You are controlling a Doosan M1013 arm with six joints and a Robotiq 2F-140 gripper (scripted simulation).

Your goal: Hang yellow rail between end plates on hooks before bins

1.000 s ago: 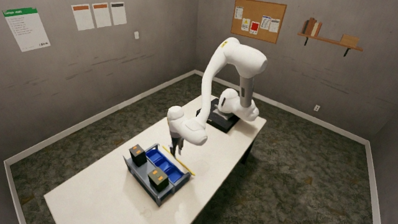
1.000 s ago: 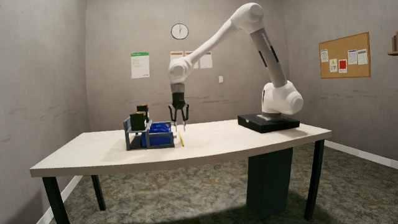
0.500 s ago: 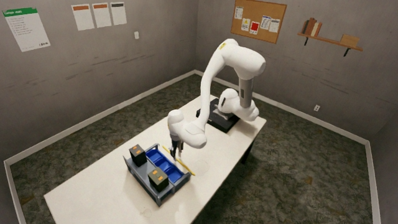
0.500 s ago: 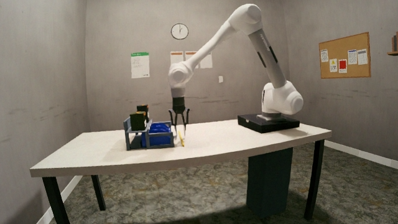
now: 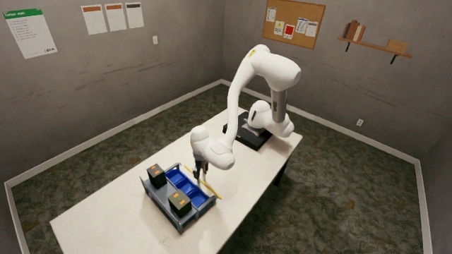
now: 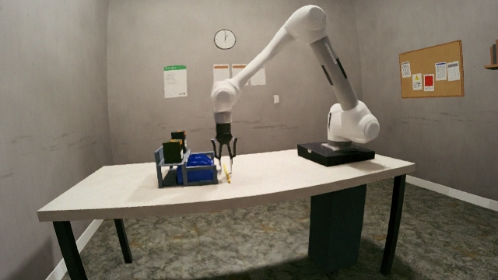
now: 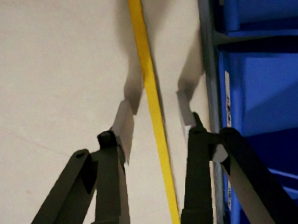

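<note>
Right now the yellow rail is 30 mm below my hand.
</note>
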